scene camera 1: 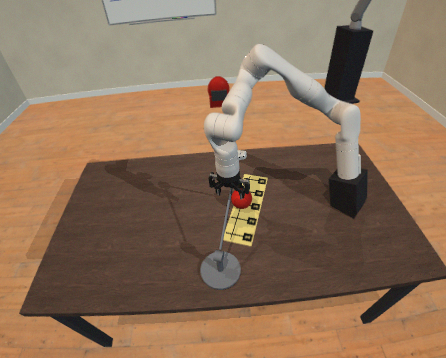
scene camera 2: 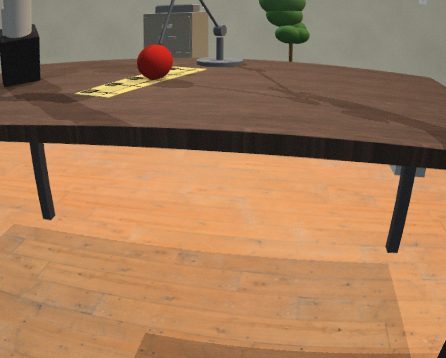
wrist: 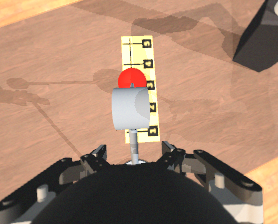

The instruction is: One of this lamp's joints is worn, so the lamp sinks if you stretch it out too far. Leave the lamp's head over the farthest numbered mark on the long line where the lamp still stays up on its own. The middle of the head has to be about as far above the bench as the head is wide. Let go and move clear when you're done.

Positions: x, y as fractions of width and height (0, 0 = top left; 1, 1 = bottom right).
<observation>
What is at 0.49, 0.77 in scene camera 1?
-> A round grey base.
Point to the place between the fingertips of the gripper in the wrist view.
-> At 0.48, 0.67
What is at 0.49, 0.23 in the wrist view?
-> A strip.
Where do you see a strip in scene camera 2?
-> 0.27, 0.24
</observation>
